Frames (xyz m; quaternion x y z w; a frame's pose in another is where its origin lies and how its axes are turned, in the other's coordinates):
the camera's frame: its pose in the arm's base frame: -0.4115 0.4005 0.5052 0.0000 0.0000 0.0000 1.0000
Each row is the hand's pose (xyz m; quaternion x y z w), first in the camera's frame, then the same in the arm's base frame.
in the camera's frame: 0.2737 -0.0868 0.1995 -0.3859 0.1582 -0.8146 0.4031
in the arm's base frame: -0.1378 0.3137 0.7047 -0.3859 0.1582 -0.8146 0.4031
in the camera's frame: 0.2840 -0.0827 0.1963 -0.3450 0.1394 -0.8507 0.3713
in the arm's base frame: -0.1275 0.3178 0.7015 -0.3450 0.1394 -0.8507 0.3713
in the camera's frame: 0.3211 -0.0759 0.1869 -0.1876 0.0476 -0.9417 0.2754
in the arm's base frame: -0.0904 0.3246 0.6921 -0.1876 0.0476 -0.9417 0.2754
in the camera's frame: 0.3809 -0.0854 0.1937 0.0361 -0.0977 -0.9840 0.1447
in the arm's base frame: -0.0306 0.3151 0.6989 0.0361 -0.0977 -0.9840 0.1447
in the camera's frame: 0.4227 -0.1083 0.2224 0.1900 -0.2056 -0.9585 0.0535
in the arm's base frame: 0.0112 0.2922 0.7276 0.1900 -0.2056 -0.9585 0.0535
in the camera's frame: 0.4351 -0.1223 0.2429 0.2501 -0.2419 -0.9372 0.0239
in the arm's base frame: 0.0236 0.2782 0.7481 0.2501 -0.2419 -0.9372 0.0239
